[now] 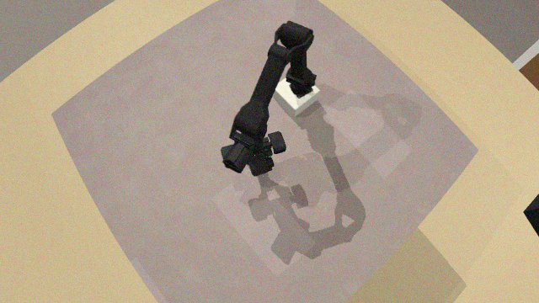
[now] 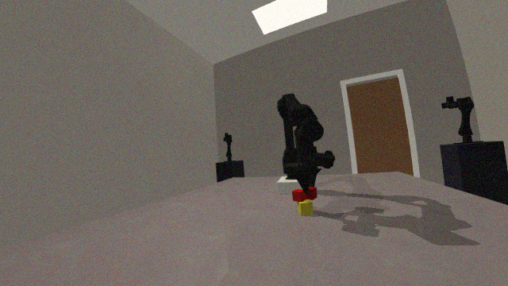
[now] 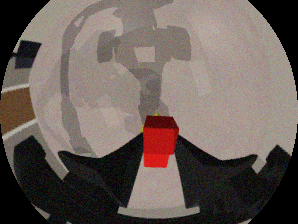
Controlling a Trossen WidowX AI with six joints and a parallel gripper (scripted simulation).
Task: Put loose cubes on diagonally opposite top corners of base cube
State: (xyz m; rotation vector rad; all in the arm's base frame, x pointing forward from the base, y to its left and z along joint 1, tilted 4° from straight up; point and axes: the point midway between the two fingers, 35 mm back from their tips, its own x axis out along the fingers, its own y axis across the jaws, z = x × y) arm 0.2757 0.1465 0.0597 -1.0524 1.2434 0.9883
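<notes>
Right now my gripper tip is 10 mm past the yellow cube, 20 mm to the left of it and 50 mm above it.
</notes>
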